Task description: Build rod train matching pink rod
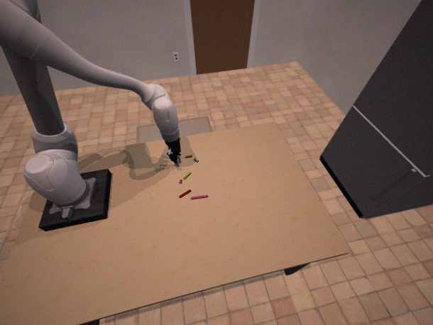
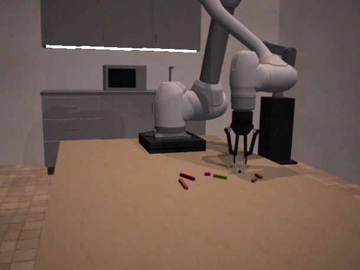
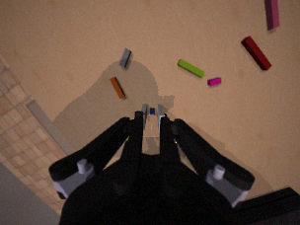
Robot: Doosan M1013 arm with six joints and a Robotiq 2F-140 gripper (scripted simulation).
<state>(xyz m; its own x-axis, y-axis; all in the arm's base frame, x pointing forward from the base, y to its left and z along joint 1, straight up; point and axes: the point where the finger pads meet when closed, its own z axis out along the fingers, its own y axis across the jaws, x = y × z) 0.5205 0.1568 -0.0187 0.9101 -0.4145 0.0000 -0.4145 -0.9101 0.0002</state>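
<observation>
Now: the blue rod 30 mm below my hand. From my hand the other things lie so: grey rod 110 mm ahead, 10 mm to the left, 30 mm below; then lime rod 50 mm ahead, 100 mm to the right, 30 mm below; then orange rod 70 mm ahead, 40 mm to the left, 30 mm below.
</observation>
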